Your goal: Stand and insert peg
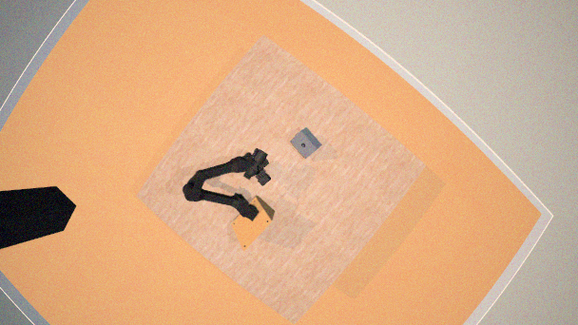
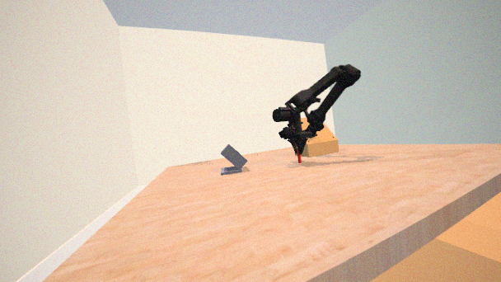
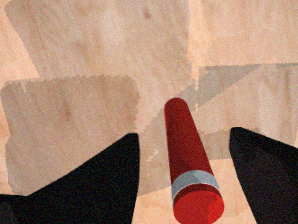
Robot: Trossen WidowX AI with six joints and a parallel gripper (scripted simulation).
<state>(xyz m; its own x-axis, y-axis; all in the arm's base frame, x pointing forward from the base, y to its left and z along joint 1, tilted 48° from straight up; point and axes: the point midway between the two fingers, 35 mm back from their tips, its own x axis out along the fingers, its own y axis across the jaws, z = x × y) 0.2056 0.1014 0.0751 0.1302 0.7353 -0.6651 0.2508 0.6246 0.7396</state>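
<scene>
My gripper tip is now 270 mm short of the grey sloped panel, 140 mm to the left of it and 30 mm below it. Round my gripper tip: peg 20 mm above.
</scene>
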